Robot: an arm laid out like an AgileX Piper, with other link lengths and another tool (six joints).
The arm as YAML. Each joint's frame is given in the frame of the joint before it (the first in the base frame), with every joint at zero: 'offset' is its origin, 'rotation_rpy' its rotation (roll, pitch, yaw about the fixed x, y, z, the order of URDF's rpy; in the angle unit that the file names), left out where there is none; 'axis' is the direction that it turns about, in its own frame. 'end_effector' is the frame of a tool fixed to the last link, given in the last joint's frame.
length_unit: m
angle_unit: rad
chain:
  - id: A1
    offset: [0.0, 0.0, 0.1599]
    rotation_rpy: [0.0, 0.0, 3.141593]
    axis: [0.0, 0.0, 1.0]
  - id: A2
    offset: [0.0, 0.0, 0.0]
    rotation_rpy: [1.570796, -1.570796, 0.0]
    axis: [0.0, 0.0, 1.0]
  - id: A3
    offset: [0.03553, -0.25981, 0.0]
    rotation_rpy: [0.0, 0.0, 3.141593]
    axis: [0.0, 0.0, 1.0]
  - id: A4
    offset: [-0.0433, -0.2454, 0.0]
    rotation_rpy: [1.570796, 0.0, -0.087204]
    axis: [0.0, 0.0, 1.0]
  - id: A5
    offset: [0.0, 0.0, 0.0]
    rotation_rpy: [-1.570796, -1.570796, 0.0]
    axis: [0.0, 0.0, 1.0]
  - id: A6
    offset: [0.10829, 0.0, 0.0]
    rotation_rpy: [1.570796, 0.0, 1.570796]
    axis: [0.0, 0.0, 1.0]
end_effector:
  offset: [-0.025, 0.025, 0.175]
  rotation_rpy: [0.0, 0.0, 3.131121]
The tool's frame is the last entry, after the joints.
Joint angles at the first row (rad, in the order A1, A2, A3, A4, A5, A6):
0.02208 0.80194 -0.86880 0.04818 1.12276 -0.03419
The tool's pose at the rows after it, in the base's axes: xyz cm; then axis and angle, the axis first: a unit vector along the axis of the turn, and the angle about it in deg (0 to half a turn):
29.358 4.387 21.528 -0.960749 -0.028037 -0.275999 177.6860
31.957 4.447 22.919 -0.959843 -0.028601 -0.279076 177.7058
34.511 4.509 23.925 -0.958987 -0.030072 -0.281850 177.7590
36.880 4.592 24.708 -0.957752 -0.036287 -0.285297 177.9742
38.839 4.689 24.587 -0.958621 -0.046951 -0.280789 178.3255
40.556 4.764 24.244 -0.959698 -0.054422 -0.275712 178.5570
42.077 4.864 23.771 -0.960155 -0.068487 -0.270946 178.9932
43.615 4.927 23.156 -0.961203 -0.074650 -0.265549 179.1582
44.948 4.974 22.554 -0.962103 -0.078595 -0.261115 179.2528
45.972 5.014 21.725 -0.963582 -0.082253 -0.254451 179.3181
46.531 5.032 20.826 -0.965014 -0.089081 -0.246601 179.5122
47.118 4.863 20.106 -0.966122 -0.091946 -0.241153 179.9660
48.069 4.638 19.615 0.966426 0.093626 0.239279 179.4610
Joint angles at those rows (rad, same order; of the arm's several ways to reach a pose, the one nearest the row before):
0.02211 0.95760 -0.97833 0.04729 1.11994 -0.03416
0.02210 1.06186 -1.08897 0.04730 1.11994 -0.03525
0.02207 1.16049 -1.19125 0.04732 1.11786 -0.03838
0.02206 1.24959 -1.28637 0.04733 1.11692 -0.05132
0.02207 1.33359 -1.36064 0.04732 1.11695 -0.07366
0.02209 1.40794 -1.42421 0.04731 1.11695 -0.08931
0.02207 1.47574 -1.48180 0.04732 1.11695 -0.11869
0.02208 1.54387 -1.53860 0.04731 1.11694 -0.13153
0.02207 1.60281 -1.58827 0.04732 1.11694 -0.13977
0.02210 1.65392 -1.62552 0.04730 1.11695 -0.14734
0.02207 1.69010 -1.64541 0.04636 1.11692 -0.16133
0.02207 1.72222 -1.66556 0.03856 1.11566 -0.16559
0.02209 1.76276 -1.70274 0.02836 1.11543 -0.16680

